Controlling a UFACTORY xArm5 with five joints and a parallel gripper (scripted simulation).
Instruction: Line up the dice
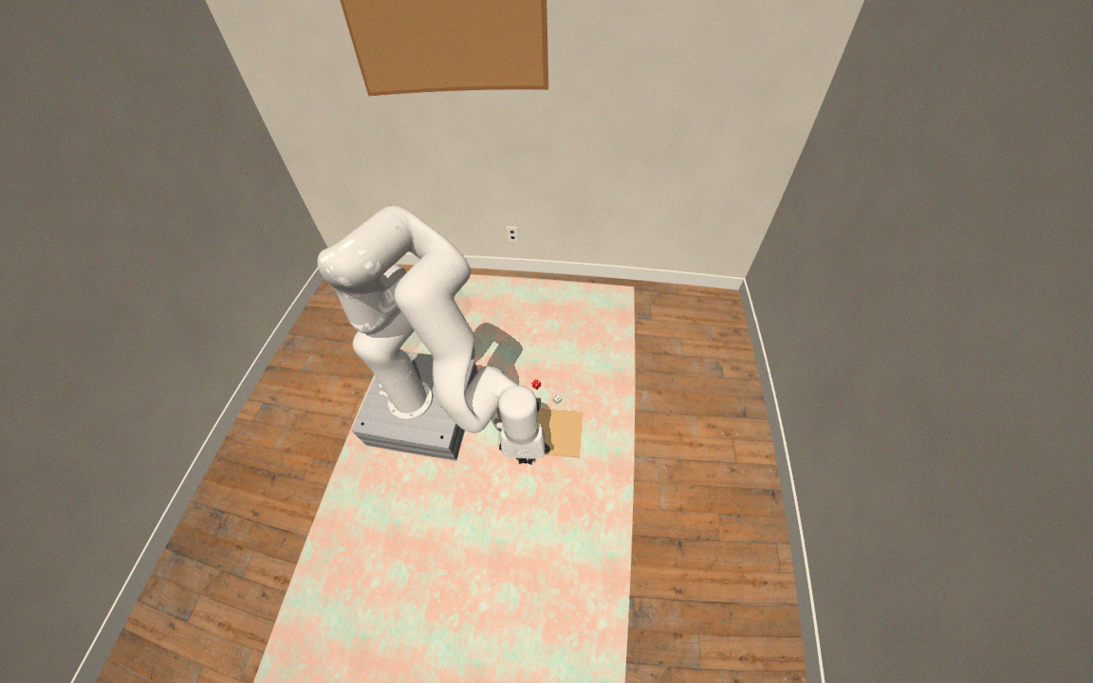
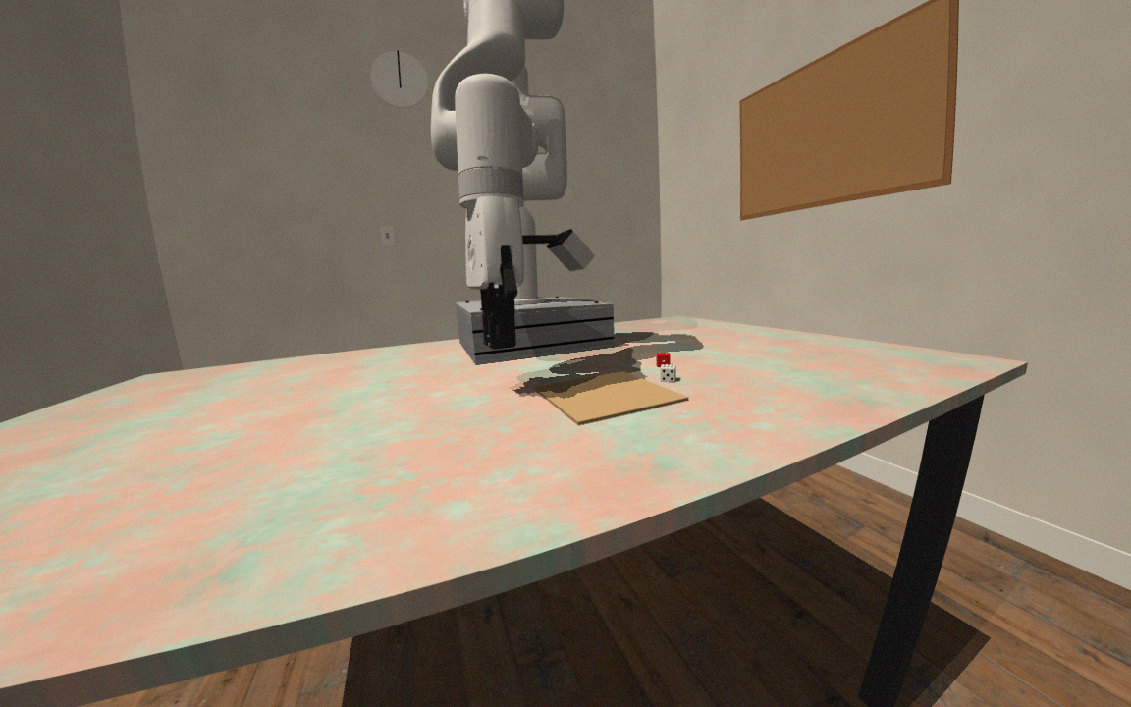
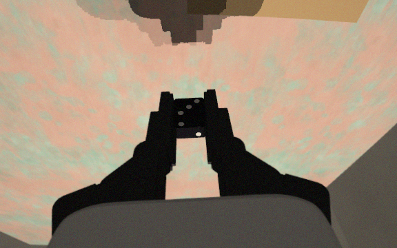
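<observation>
Right now the tan mat is 12 cm to the left of my hand, 8 cm below it and 6 cm ahead of it. The rest, counted from my hand: black die (1 cm below); red die (26 cm to the left, 7 cm below, 4 cm behind); white die (22 cm to the left, 7 cm below, 4 cm ahead).
</observation>
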